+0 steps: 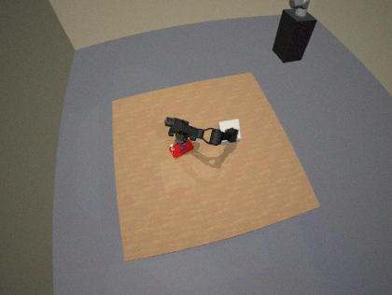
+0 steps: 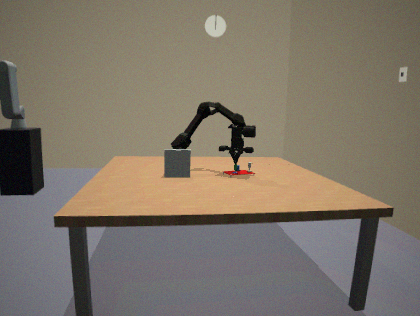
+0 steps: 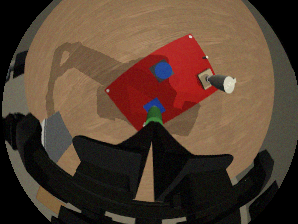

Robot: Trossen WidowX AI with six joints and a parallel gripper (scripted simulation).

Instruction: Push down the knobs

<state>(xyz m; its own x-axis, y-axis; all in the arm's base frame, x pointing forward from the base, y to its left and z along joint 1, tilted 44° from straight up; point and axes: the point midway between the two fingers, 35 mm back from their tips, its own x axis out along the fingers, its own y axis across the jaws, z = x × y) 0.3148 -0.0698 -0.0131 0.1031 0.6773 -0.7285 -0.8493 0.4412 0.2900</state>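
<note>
Now: gripper tip 2 cm above the green knob. The rest, counted from my gripper tip: grey knob (9 cm ahead, 2 cm to the left, 1 cm below).
</note>
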